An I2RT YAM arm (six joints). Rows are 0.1 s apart.
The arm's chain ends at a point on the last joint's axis. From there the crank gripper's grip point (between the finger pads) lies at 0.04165 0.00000 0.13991 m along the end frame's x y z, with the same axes.
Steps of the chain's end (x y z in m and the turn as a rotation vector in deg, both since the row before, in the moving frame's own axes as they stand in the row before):
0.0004 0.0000 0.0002 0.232 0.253 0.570
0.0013 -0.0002 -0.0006 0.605 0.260 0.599
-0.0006 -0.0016 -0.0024 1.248 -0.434 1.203
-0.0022 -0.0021 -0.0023 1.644 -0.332 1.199
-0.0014 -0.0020 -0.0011 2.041 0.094 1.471
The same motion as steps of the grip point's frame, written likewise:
0.0010 -0.0001 0.0000 0.232 0.253 0.570
0.0019 -0.0012 -0.0008 0.605 0.260 0.599
-0.0016 -0.0038 -0.0021 1.248 -0.434 1.203
-0.0030 -0.0053 -0.0021 1.644 -0.332 1.199
-0.0011 -0.0059 -0.0012 2.041 0.094 1.471

